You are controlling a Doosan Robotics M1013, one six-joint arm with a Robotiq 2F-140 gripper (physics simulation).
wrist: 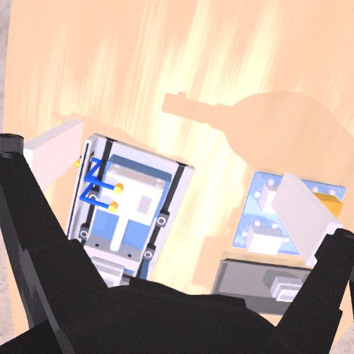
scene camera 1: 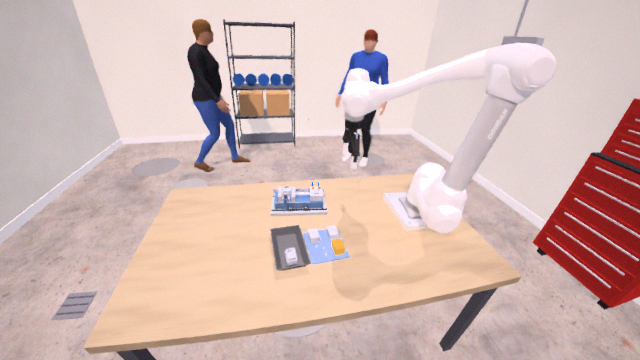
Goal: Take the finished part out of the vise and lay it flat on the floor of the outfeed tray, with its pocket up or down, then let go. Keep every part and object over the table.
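Seen in the pictures: gripper, fingertip midpoint: (scene camera 1: 348, 161); arm's base, origin of the base link: (scene camera 1: 417, 208).
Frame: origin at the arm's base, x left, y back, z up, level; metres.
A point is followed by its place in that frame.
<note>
The vise (scene camera 1: 306, 205) {x -0.025, y -0.619, z 0.013 m} (wrist: 172, 202) stands near the table's far edge, a blue and grey unit with a white block and blue nozzles at one end. A pale grey part (scene camera 1: 286, 192) {x -0.053, y -0.724, z 0.078 m} (wrist: 109, 272) sits at its jaw end; in the wrist view the gripper body partly hides it, and its pocket cannot be made out. The dark outfeed tray (scene camera 1: 286, 236) {x 0.175, y -0.716, z -0.016 m} (wrist: 240, 278) lies nearer the front, with one pale part (scene camera 1: 291, 256) {x 0.312, y -0.688, z 0.003 m} (wrist: 287, 289) inside at its front end. My gripper (scene camera 1: 354, 156) {x -0.052, y -0.412, z 0.265 m} (wrist: 182, 164) is wide open and empty, high above the table, right of the vise in the scene view.
A blue plate (scene camera 1: 320, 253) {x 0.279, y -0.564, z -0.020 m} (wrist: 246, 212) lies against the tray's right side in the scene view. It holds white blocks (scene camera 1: 313, 236) {x 0.210, y -0.592, z 0.016 m} (wrist: 264, 240) and an orange block (scene camera 1: 338, 246) {x 0.273, y -0.487, z 0.015 m} (wrist: 331, 204). The arm's base stands at the table's right. Two people and a shelf rack (scene camera 1: 259, 24) are behind the table.
</note>
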